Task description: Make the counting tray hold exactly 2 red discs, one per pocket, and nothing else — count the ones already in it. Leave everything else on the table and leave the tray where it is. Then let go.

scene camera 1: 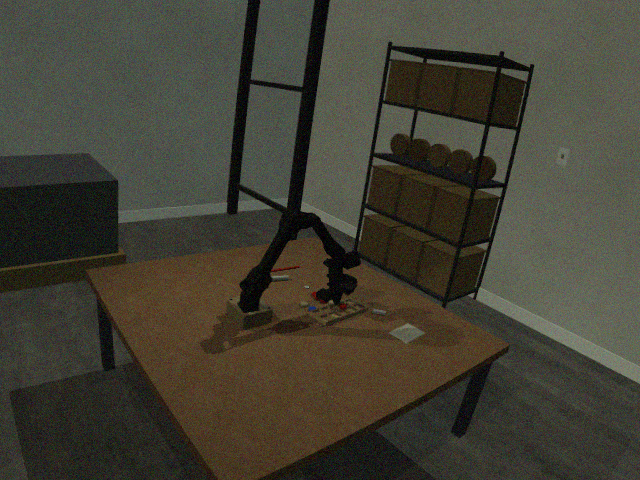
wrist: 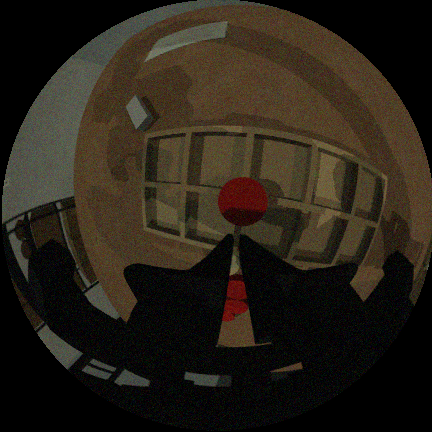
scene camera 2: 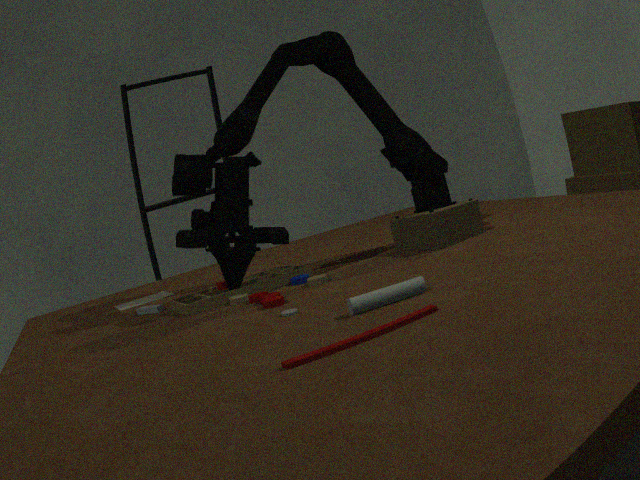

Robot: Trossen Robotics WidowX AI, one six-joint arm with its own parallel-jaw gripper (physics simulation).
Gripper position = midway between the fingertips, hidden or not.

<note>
My gripper [scene camera 2: 233, 290] grips a counting tray [wrist: 324, 204]. A red rod [scene camera 2: 323, 352] and a flat grey plate [wrist: 213, 30] rest on the table.
My gripper shows as well in scene camera 1 [scene camera 1: 337, 304] and in the wrist view [wrist: 234, 238]. The wrist view misses the red rod, which is hidden by my gripper.
</note>
